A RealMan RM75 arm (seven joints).
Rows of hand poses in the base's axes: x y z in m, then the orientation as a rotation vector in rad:
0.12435 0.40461 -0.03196 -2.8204 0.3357 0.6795
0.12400 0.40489 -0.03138 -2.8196 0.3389 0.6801
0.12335 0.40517 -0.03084 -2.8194 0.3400 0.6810
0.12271 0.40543 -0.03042 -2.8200 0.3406 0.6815
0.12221 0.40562 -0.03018 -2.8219 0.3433 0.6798
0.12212 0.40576 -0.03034 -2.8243 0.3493 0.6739
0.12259 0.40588 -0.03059 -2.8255 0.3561 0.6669
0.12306 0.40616 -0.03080 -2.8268 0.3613 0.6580
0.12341 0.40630 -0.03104 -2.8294 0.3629 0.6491
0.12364 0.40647 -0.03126 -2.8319 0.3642 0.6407
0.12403 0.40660 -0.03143 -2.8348 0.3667 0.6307
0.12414 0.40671 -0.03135 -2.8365 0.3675 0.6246
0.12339 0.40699 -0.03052 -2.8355 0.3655 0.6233
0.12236 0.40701 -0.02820 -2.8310 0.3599 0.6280
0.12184 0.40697 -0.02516 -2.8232 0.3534 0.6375
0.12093 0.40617 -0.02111 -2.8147 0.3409 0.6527
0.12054 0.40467 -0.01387 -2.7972 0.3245 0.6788
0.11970 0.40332 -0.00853 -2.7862 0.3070 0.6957
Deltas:
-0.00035 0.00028 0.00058 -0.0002 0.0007 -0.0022
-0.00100 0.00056 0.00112 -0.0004 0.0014 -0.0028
-0.00164 0.00082 0.00154 -0.0012 0.0018 -0.0029
-0.00214 0.00101 0.00178 -0.0034 0.0008 -0.0043
-0.00223 0.00115 0.00162 -0.0065 -0.0028 -0.0081
-0.00176 0.00127 0.00137 -0.0085 -0.0070 -0.0129
-0.00129 0.00155 0.00116 -0.0100 -0.0127 -0.0169
-0.00094 0.00169 0.00092 -0.0118 -0.0187 -0.0182
-0.00071 0.00186 0.00070 -0.0135 -0.0244 -0.0194
-0.00032 0.00199 0.00053 -0.0157 -0.0310 -0.0213
-0.00021 0.00210 0.00061 -0.0169 -0.0352 -0.0221
-0.00096 0.00238 0.00144 -0.0152 -0.0362 -0.0213
-0.00199 0.00240 0.00376 -0.0100 -0.0333 -0.0185
-0.00251 0.00236 0.00680 -0.0021 -0.0271 -0.0155
-0.00342 0.00156 0.01085 0.0074 -0.0174 -0.0082
-0.00381 0.00006 0.01809 0.0248 -0.0002 0.0004
-0.00465 -0.00129 0.02343 0.0373 0.0105 0.0105

